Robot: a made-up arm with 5 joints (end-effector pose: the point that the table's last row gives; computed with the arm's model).
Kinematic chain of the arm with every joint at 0, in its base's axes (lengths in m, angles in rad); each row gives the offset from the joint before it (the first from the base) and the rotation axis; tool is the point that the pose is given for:
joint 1: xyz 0 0 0.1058 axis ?
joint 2: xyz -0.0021 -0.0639 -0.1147 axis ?
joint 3: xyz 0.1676 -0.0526 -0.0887 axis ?
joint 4: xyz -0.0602 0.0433 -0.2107 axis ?
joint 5: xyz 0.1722 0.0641 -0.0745 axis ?
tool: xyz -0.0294 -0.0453 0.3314
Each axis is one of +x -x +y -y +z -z.
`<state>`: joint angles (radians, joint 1 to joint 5).
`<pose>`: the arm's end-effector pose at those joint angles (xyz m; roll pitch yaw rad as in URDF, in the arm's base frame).
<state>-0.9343 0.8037 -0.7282 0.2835 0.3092</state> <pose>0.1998 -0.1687 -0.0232 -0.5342 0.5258 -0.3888</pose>
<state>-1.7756 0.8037 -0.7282 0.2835 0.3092</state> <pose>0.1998 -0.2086 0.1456 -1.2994 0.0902 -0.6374</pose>
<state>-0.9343 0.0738 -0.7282 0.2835 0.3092</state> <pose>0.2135 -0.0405 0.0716 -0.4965 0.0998 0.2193</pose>
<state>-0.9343 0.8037 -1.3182 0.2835 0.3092</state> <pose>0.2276 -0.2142 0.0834 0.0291 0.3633 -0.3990</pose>
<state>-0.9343 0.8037 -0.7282 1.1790 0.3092</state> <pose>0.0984 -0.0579 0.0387 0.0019 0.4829 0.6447</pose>
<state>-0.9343 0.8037 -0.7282 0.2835 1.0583</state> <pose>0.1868 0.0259 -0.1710 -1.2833 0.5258 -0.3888</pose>
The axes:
joint 1: +x
joint 2: +y
joint 3: -x
joint 4: +z
joint 5: -x

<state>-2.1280 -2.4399 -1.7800 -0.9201 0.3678</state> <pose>-0.1827 0.2078 0.1637 -0.2683 0.7226 1.5177</pose>
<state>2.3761 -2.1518 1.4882 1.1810 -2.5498</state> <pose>0.1012 0.3309 -0.5431 3.0856 0.5716 -0.8390</pose>
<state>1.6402 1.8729 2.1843 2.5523 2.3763</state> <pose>0.3575 0.0550 -0.3253 -1.8615 0.3937 -1.7741</pose>
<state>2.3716 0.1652 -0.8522 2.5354 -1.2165</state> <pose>0.1401 -0.1152 0.3715 -1.9192 0.1401 -2.4150</pose>
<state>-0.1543 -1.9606 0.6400 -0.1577 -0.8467</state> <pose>-0.0331 -0.3089 0.2599 -2.8492 -1.0904 3.1190</pose>
